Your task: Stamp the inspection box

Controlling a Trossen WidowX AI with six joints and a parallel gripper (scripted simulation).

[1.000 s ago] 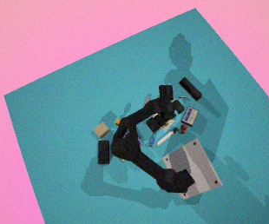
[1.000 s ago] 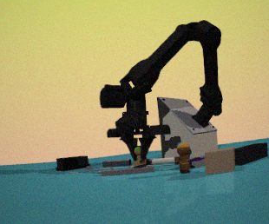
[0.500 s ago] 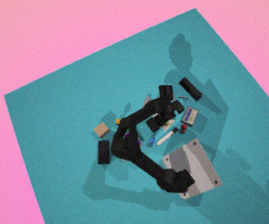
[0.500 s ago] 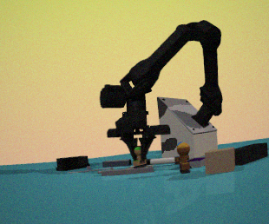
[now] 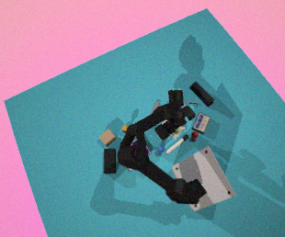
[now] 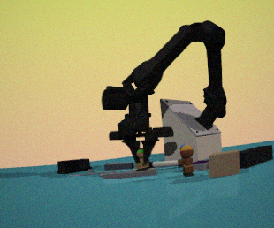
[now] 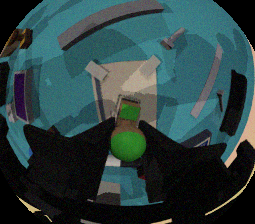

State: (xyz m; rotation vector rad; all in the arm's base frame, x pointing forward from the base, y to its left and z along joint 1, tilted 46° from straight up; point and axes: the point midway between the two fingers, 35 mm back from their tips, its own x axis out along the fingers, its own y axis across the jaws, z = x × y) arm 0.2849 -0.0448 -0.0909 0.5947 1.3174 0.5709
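My gripper tip is 10 mm short of the beige card and 20 mm above it. From my gripper tip the other things lie so: green-knobbed stamp (right at my gripper tip); white marker (70 mm behind, 10 mm to the left, 10 mm below); red-knobbed stamp (90 mm behind, 60 mm to the right).
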